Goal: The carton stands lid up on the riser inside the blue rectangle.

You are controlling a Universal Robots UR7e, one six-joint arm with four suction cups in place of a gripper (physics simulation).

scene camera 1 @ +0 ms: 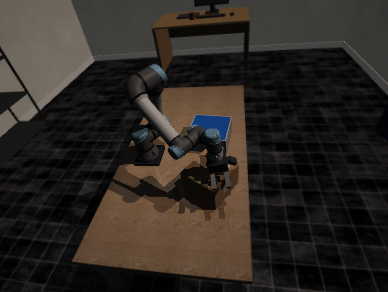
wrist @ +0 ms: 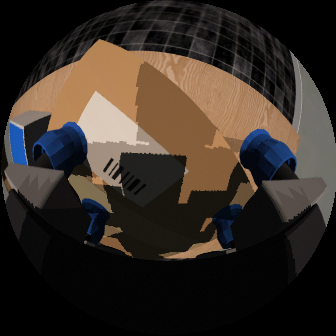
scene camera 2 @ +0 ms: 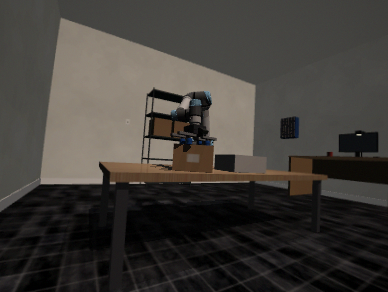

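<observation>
A brown carton [scene camera 1: 223, 192] [scene camera 2: 192, 158] [wrist: 109, 78] stands on the wooden table [scene camera 1: 156, 235] [scene camera 2: 140, 171], lid up, with a white barcode label on its top. My suction gripper [scene camera 1: 219, 175] [scene camera 2: 196, 141] [wrist: 162, 187] sits right on the carton's top, its blue cups touching the lid. One cup on the right in the wrist view seems to hang past the carton's edge. The grey riser [scene camera 2: 241, 163] with the blue rectangle [scene camera 1: 213, 124] [wrist: 17, 144] on top stands just beyond the carton, apart from it and with nothing on it.
The arm's base [scene camera 1: 147, 153] is bolted to the table's left side. A desk [scene camera 1: 200, 21] [scene camera 2: 345, 166] with a monitor stands across the room. A black shelf rack [scene camera 2: 146, 126] with boxes stands by the wall behind the table.
</observation>
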